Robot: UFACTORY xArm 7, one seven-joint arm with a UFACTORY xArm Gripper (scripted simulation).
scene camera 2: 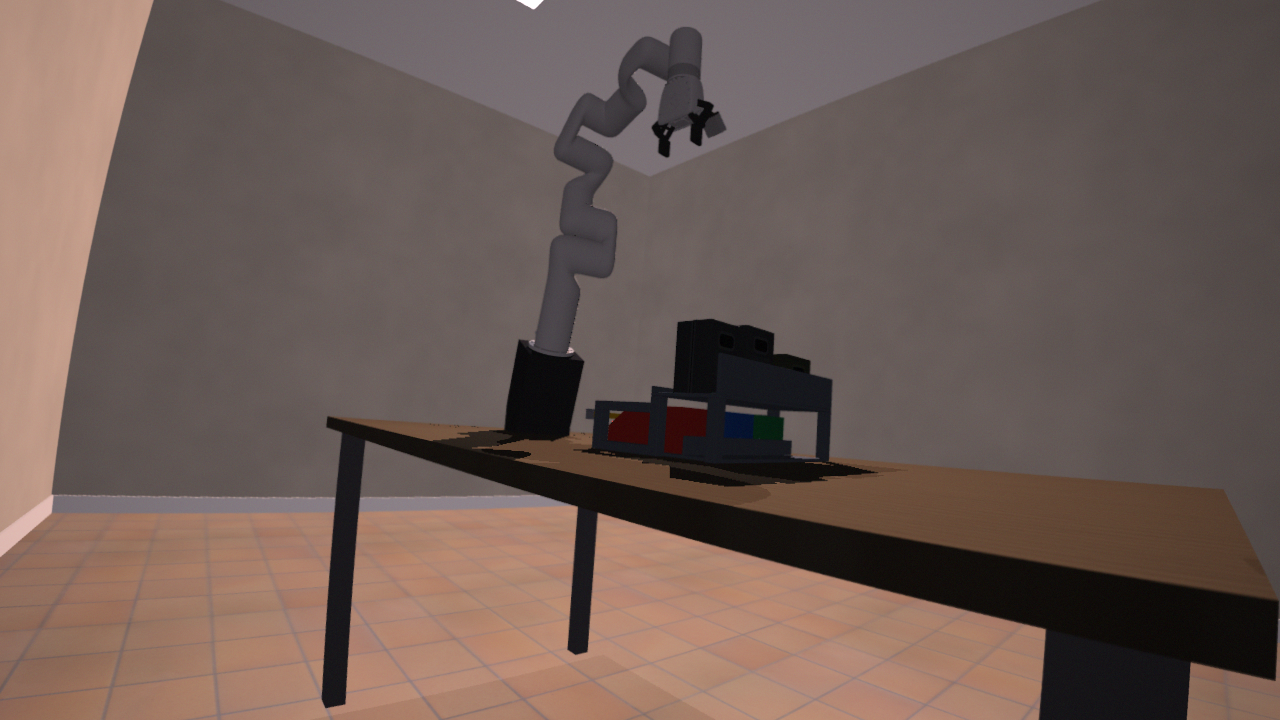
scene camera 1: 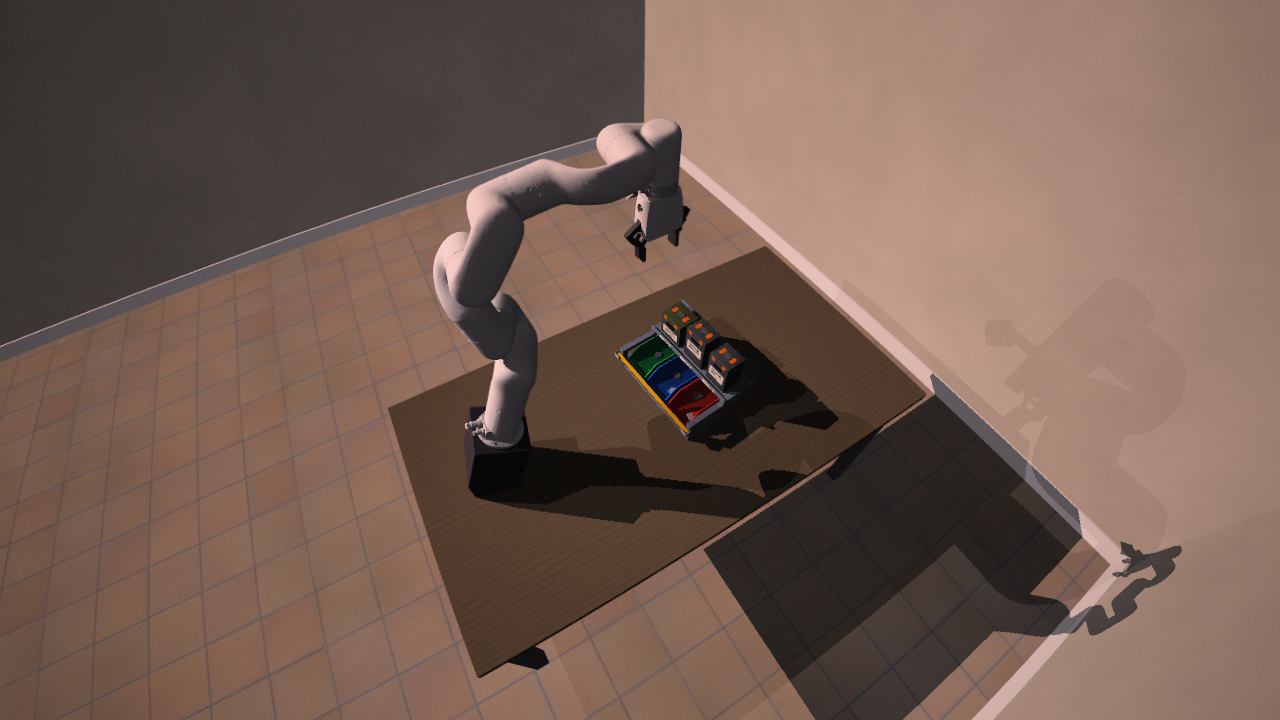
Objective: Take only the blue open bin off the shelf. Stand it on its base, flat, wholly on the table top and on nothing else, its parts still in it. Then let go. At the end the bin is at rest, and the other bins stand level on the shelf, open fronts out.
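Scene:
Both scene camera 1 and scene camera 2 show my gripper. On my gripper, [scene camera 2: 698, 124] and [scene camera 1: 678, 231] are the same spot. A blue bin is there too, visible in scene camera 2 [737, 425] and in scene camera 1 [661, 381].

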